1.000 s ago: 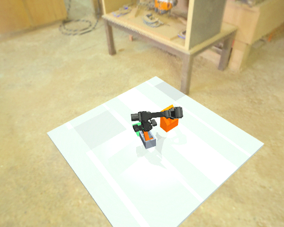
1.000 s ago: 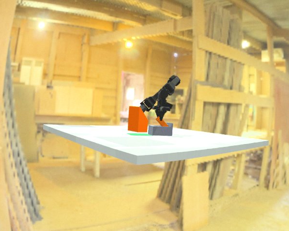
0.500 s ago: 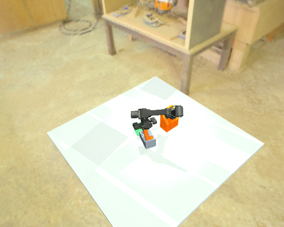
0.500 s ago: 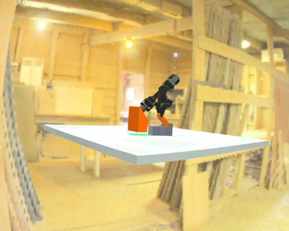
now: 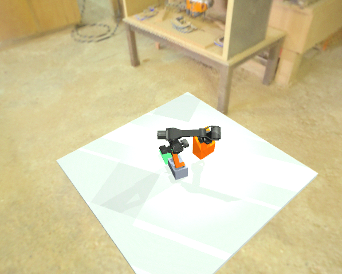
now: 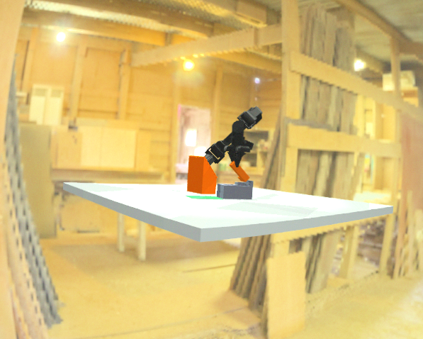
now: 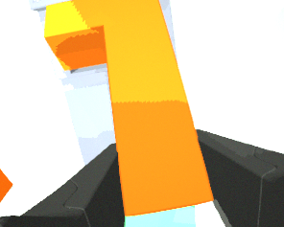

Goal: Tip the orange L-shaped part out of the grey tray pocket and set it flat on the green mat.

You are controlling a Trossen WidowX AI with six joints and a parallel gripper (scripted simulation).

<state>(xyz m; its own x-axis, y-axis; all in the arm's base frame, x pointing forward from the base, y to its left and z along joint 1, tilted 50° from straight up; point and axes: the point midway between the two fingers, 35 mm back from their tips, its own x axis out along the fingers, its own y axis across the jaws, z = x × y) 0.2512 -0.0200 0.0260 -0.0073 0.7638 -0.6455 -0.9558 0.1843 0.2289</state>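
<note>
The green mat is 160 mm below my gripper tip, 130 mm to the right of it and 60 mm behind it. Round my gripper tip: orange L-shaped part (40 mm to the left, 30 mm below).
</note>
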